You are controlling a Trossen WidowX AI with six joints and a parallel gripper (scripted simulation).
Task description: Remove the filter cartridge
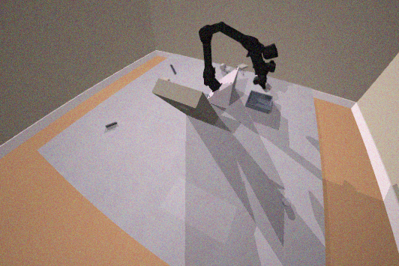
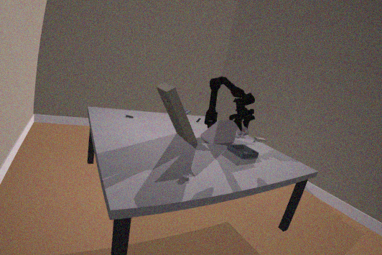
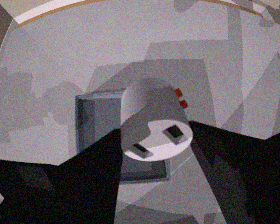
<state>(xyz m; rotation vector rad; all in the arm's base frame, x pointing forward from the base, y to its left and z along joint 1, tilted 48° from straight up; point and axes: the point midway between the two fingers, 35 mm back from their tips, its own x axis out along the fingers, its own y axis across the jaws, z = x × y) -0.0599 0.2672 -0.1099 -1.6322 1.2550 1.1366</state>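
My gripper tip is now 40 mm past the blue-grey tray and 150 mm above it. Also, from my gripper tip: round filter cartridge (right at my gripper tip); beige service panel (370 mm ahead, 250 mm to the right, 20 mm above); small dark bar (600 mm ahead, 660 mm to the right, 160 mm below).
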